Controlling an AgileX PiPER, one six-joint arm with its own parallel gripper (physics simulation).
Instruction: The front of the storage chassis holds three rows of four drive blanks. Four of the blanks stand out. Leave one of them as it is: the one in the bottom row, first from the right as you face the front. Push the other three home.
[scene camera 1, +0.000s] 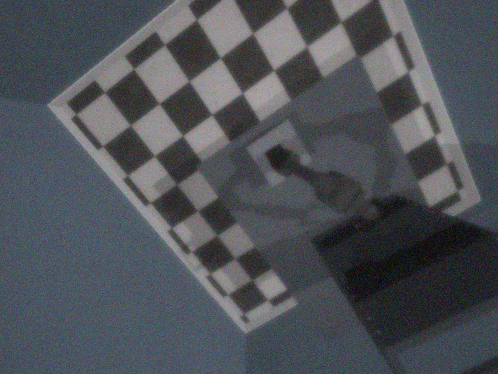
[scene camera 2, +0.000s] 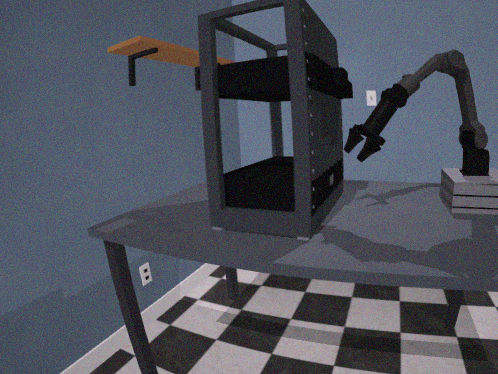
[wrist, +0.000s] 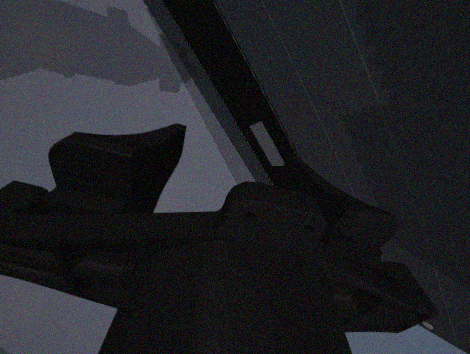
rack: scene camera 1; scene camera 2; wrist 367, 101
same spot on rack: (scene camera 2: 309, 183) = (scene camera 1: 414, 201)
